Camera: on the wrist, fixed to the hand. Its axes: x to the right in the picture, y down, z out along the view.
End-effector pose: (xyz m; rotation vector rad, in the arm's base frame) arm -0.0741 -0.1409 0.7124 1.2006 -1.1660 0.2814
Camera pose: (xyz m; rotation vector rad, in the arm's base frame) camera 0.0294 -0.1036 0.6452 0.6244 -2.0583 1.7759
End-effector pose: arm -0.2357 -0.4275 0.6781 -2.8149 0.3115 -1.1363
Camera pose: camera -0.2940 -0.3281 0.7361 -1.3787 1.3549 -0.4170
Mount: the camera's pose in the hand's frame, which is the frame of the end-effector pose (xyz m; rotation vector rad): -0.0237 -0.0971 -0.0815 0.6395 -0.1896 1.4889
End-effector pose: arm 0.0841 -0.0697 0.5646 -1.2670 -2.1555 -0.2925
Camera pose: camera 0.0422 -0.1754 0.6254 -2.0486 -0.7705 1.0390
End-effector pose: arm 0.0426 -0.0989 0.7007 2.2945 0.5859 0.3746
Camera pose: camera -0.0414 -0.0022 0.6856 -2.6228 1.2712 -0.5998
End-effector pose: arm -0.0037 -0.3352 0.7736 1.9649 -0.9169 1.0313
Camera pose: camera 0.0383 -0.2139 0.7611 -1.1434 1.8020 -1.4905
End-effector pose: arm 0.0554 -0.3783 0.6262 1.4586 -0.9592 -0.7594
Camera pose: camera 0.1297 -0.3209 0.5378 0.7411 -2.1189 0.5747
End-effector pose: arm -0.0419 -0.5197 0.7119 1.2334 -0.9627 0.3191
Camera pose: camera 0.0462 -0.4738 0.6297 0.8535 -1.9176 1.7952
